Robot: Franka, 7 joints.
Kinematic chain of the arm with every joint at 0, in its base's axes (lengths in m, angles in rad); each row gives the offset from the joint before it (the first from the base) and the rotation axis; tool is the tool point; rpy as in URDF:
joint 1: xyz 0 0 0.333 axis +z
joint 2: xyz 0 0 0 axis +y
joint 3: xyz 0 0 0.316 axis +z
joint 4: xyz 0.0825 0 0 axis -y
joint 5: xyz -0.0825 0 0.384 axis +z
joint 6: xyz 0 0 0 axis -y
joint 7: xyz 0.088 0 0 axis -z
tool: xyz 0 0 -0.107 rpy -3.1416 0 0
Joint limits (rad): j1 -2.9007..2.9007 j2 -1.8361..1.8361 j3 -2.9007..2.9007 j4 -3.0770..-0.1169 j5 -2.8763..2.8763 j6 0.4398..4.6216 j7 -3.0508..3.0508
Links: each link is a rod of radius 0.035 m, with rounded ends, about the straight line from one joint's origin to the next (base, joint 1, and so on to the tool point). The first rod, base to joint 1, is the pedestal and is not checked.
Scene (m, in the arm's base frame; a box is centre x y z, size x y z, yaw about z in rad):
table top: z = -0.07
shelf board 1: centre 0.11 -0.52 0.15 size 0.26 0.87 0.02 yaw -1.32
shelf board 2: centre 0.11 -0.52 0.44 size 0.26 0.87 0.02 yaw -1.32
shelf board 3: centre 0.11 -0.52 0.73 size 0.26 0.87 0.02 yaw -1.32
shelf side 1: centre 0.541 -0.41 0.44 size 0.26 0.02 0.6 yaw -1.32
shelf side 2: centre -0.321 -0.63 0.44 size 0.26 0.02 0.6 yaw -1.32
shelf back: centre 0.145 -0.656 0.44 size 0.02 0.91 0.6 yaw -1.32
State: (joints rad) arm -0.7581 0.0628 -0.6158 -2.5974 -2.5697 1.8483 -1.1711
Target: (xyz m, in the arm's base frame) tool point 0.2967 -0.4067 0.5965
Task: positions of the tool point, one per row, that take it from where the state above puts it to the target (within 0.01 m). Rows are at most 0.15 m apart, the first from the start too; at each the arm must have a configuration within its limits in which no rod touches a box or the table.
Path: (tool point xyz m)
1: 0.1328 -0.4034 0.3125
2: 0.1923 -0.3262 0.3492
3: 0.2232 -0.2430 0.3770
4: 0.2493 -0.2498 0.4843
5: 0.2529 -0.2356 0.5965
6: 0.2793 -0.3180 0.6048
7: 0.2967 -0.4067 0.5965

